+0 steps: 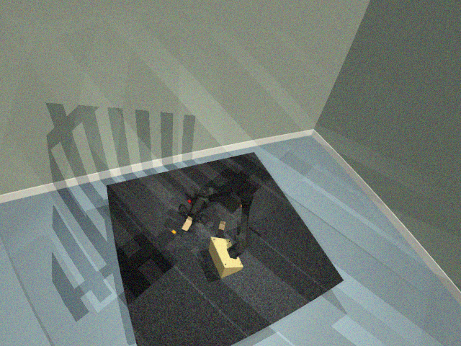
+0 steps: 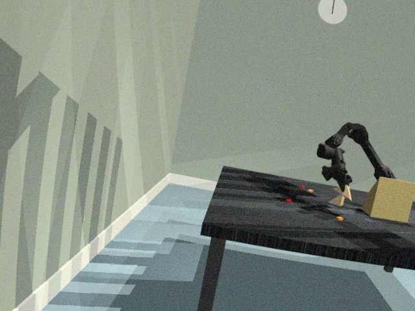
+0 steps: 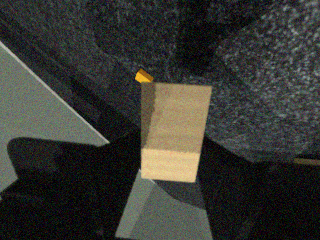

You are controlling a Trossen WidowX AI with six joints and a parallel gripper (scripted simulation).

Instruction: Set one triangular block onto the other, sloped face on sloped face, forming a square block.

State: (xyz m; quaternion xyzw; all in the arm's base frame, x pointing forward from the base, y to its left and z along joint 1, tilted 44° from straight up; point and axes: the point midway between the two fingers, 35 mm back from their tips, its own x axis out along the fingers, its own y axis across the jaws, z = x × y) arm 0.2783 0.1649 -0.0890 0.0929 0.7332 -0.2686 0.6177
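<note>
The orange piece is 10 cm below my gripper tip, 9 cm to the left of it and 1 cm ahead of it. The rest, counted from my gripper tip: triangular block (1 cm above).
</note>
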